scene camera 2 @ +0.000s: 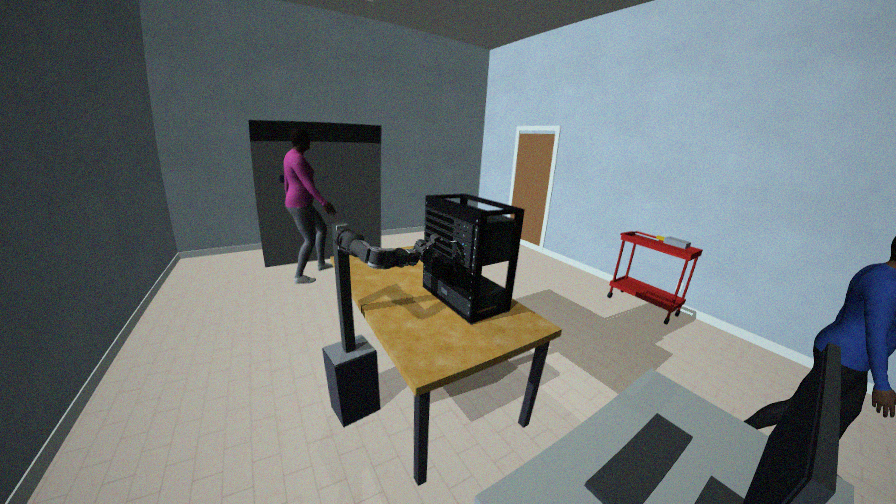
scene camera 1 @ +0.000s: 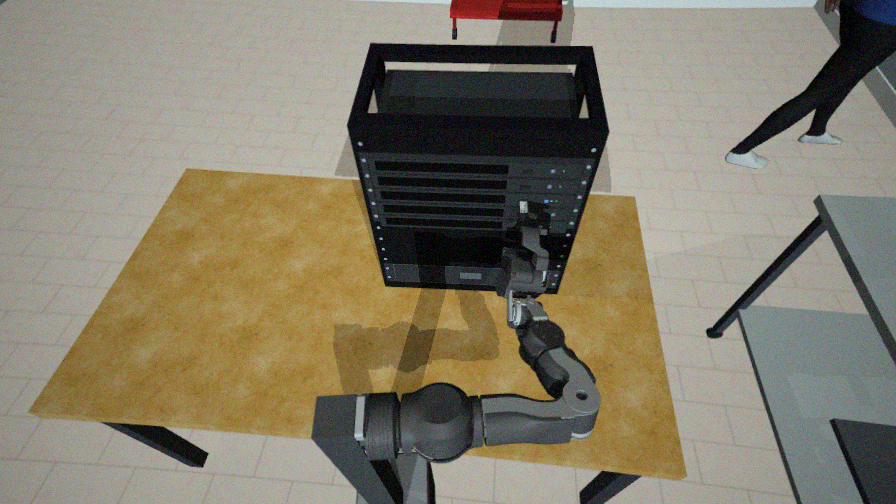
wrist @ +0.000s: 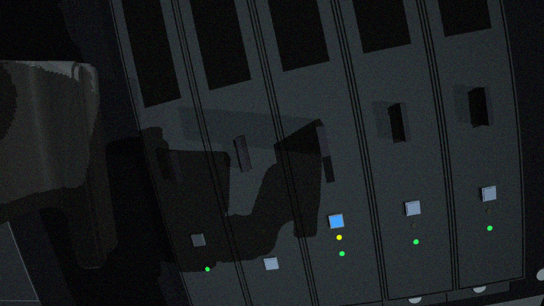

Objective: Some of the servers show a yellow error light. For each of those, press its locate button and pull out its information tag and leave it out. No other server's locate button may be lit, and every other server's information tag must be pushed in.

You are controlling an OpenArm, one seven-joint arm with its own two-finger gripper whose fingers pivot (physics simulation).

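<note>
Five servers sit in the black rack (scene camera 1: 476, 134) (scene camera 2: 517, 269). In the wrist view the middle server has a yellow light (wrist: 339, 237) and its locate button (wrist: 336, 221) is lit blue. Its information tag (scene camera 1: 523, 206) (wrist: 307, 139) sticks out. The four other locate buttons (wrist: 412, 208) (wrist: 488, 193) (wrist: 271, 263) (wrist: 198, 240) are pale and unlit. The two rightmost tags (wrist: 397, 122) (wrist: 478, 106) and the tag (wrist: 242, 153) left of the middle look pushed in; the leftmost is in shadow. My gripper (scene camera 1: 531, 228) is open before the lower servers. One finger (wrist: 55, 140) shows at the wrist view's left; the other is outside it.
The rack stands on the wooden table (scene camera 1: 250, 282) (scene camera 2: 438, 344). My arm (scene camera 1: 532, 420) reaches over the table's right part. A grey desk (scene camera 1: 870, 250) is to the right. A red cart (scene camera 1: 476, 10) (scene camera 2: 695, 252) stands behind. Two people (scene camera 2: 300, 178) (scene camera 2: 858, 307) are in the room.
</note>
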